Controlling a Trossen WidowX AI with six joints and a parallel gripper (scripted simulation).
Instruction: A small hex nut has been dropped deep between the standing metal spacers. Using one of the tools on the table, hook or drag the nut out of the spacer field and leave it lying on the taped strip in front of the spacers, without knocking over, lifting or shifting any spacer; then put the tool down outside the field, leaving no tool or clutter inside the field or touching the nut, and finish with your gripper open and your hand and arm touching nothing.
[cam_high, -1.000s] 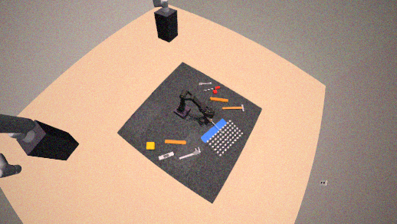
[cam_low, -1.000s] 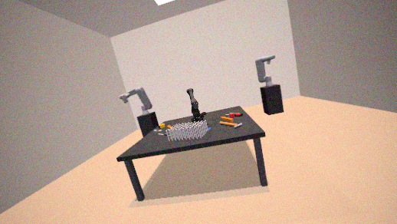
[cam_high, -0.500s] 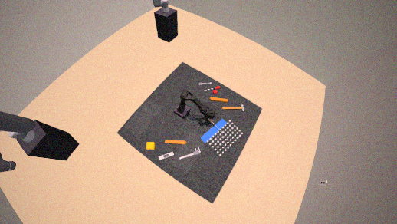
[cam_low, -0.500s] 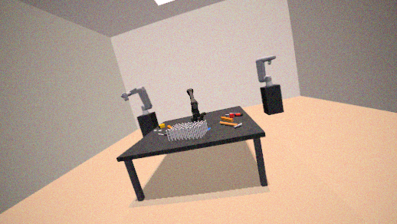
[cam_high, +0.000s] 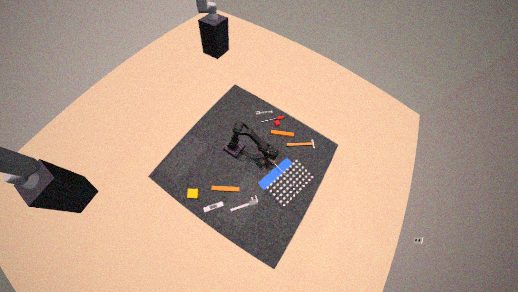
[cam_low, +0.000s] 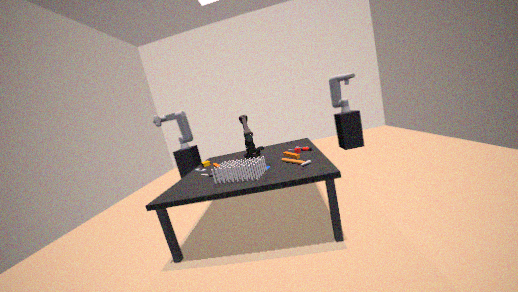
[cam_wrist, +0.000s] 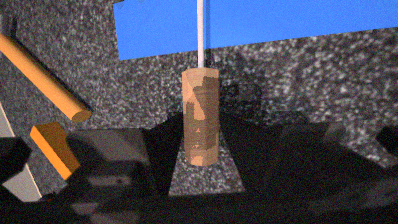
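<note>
The blue taped strip lies 11 cm ahead of my gripper tip, 7 cm to the right of it and 3 cm below it. From my gripper tip the other things lie so: hook tool: 10 cm ahead, 3 cm to the right.
</note>
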